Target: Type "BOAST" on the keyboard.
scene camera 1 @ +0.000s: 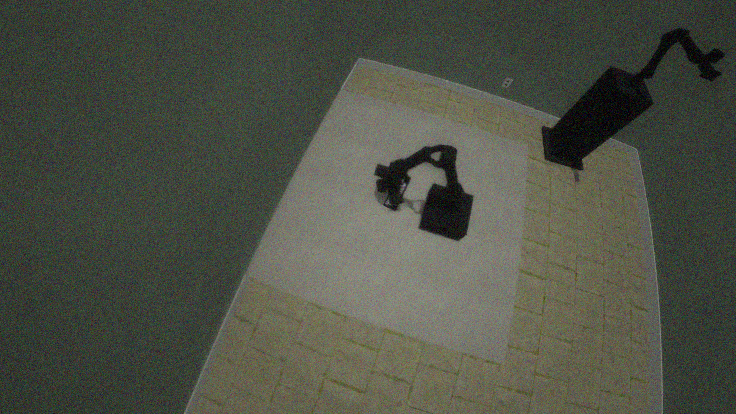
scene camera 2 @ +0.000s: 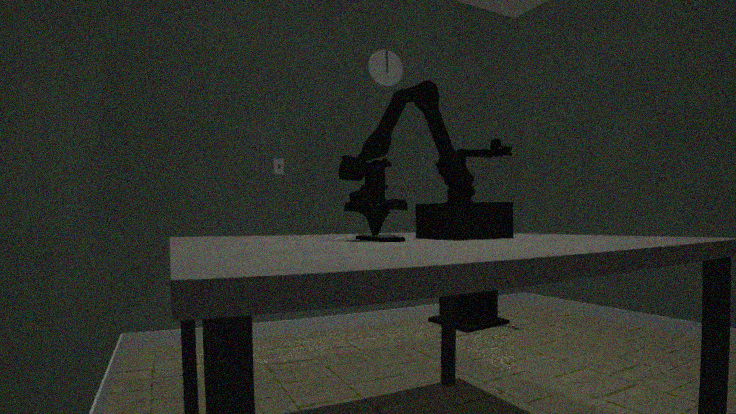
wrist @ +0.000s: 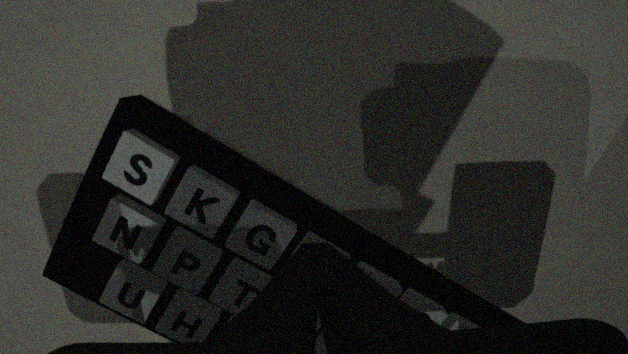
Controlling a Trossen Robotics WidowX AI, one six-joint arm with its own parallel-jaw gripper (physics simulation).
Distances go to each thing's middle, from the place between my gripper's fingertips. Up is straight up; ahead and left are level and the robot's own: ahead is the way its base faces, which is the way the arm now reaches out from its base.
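There's the black keyboard (wrist: 78, 263), and it's 30 mm behind my hand and 30 mm to the right of it.
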